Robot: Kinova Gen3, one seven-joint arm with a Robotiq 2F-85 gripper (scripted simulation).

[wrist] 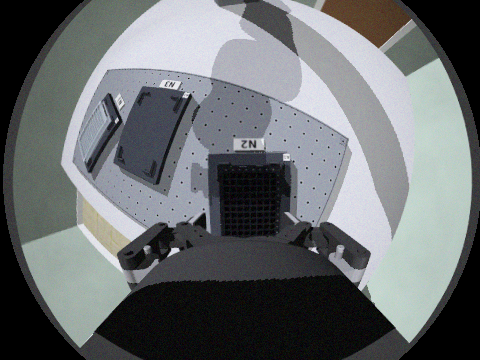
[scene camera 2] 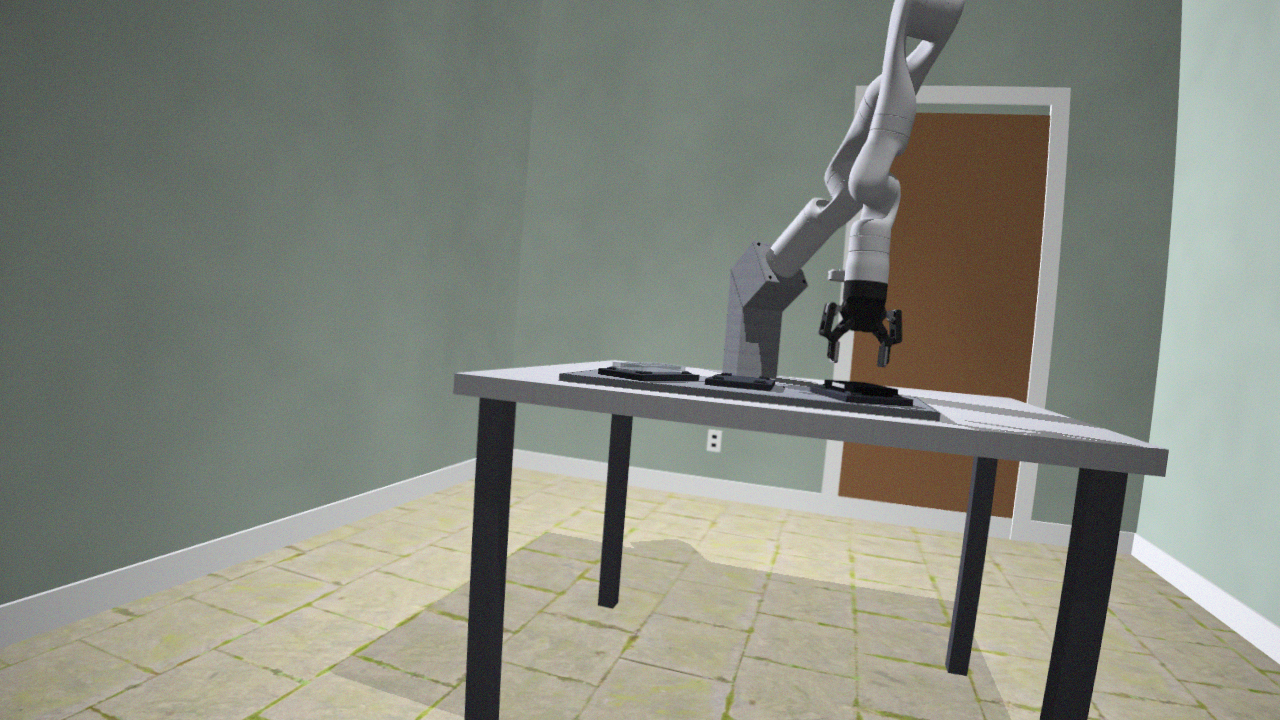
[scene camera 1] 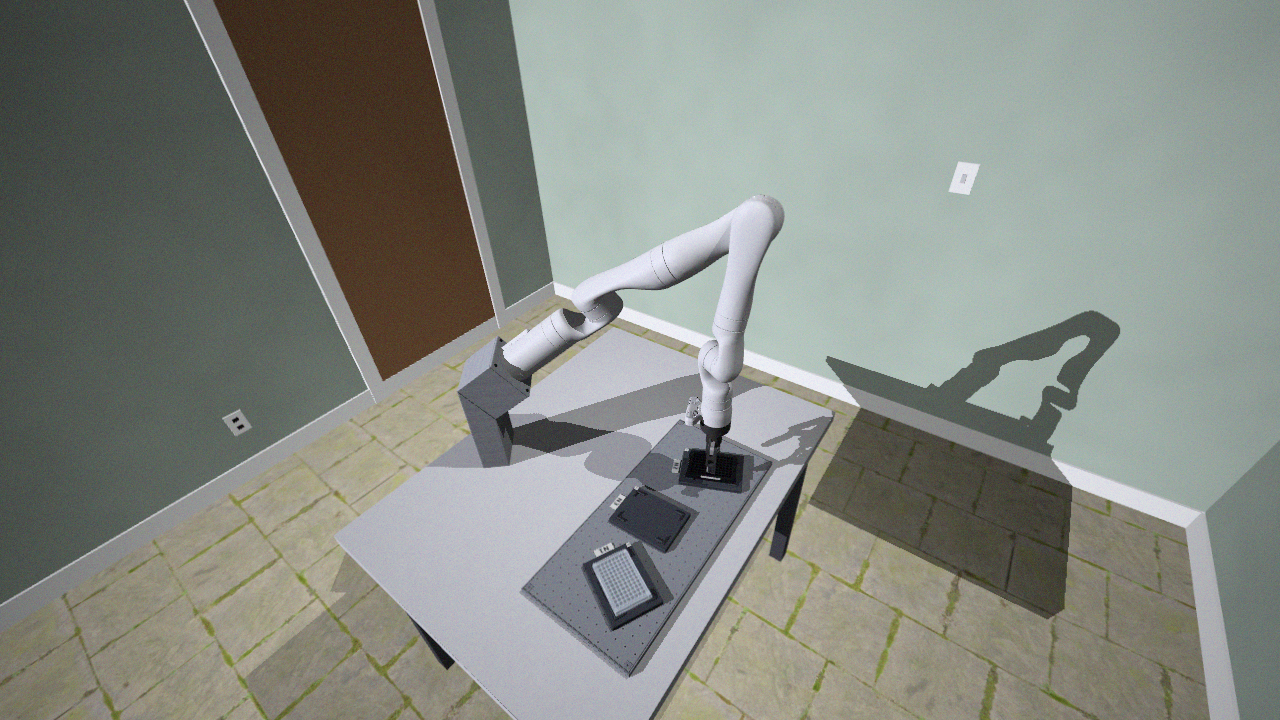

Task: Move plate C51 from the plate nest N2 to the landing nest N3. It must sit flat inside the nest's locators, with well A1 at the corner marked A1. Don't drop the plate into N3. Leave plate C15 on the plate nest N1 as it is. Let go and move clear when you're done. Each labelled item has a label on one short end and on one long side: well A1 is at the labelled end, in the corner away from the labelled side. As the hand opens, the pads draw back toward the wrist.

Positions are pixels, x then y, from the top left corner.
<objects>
my gripper: wrist 243, 221; scene camera 2; scene camera 1
same spot on my gripper: [scene camera 1: 712, 434] = [scene camera 2: 844, 293]
same spot on landing nest N3: [scene camera 1: 647, 517] = [scene camera 2: 739, 378]
</objects>
